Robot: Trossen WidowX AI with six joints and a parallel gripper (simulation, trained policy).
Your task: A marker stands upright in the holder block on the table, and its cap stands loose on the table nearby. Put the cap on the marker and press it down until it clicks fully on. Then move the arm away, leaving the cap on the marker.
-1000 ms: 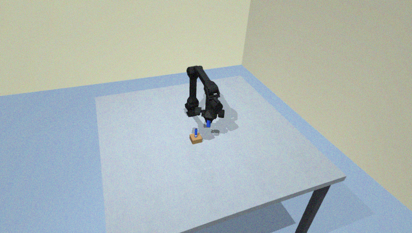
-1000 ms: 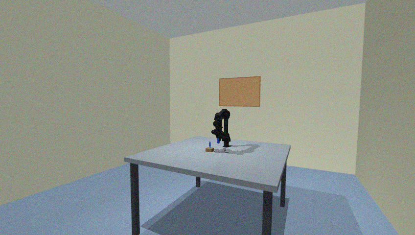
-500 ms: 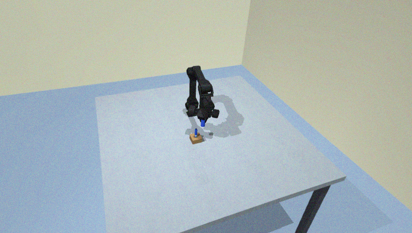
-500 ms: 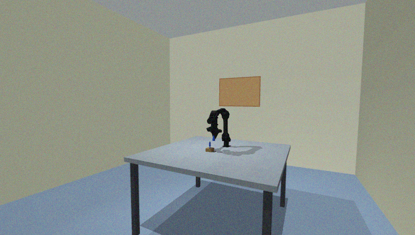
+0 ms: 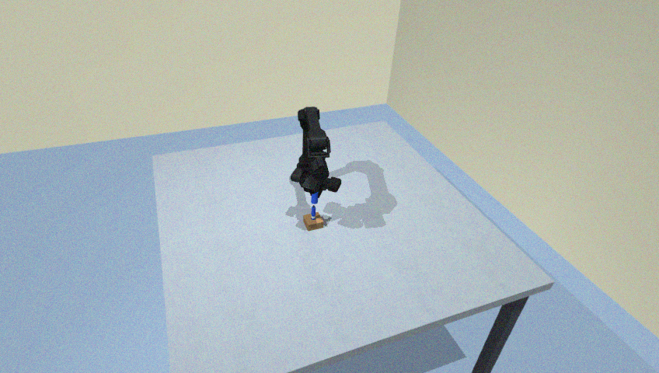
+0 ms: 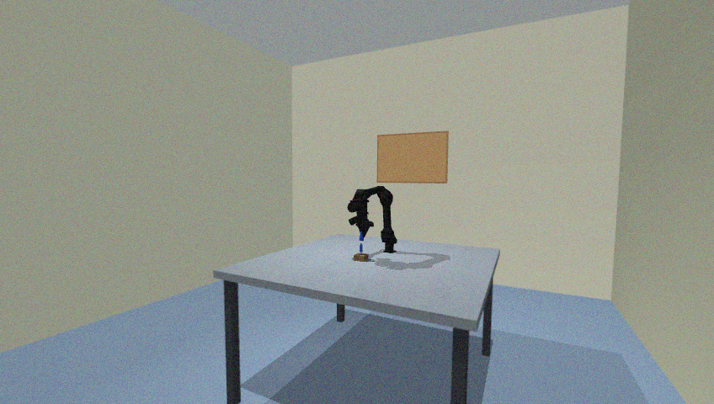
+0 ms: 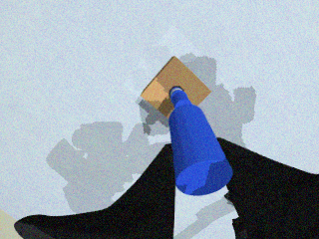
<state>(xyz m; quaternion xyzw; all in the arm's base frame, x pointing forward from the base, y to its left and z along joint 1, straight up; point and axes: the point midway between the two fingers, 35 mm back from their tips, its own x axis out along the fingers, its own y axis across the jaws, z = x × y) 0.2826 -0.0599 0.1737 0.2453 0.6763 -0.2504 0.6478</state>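
The blue marker is 10 mm ahead of my gripper tip, 10 mm to the right of it and 60 mm below it. Also, from my gripper tip: tan holder block 10 mm ahead, 10 mm to the right, 120 mm below; then blue cap right at my gripper tip.
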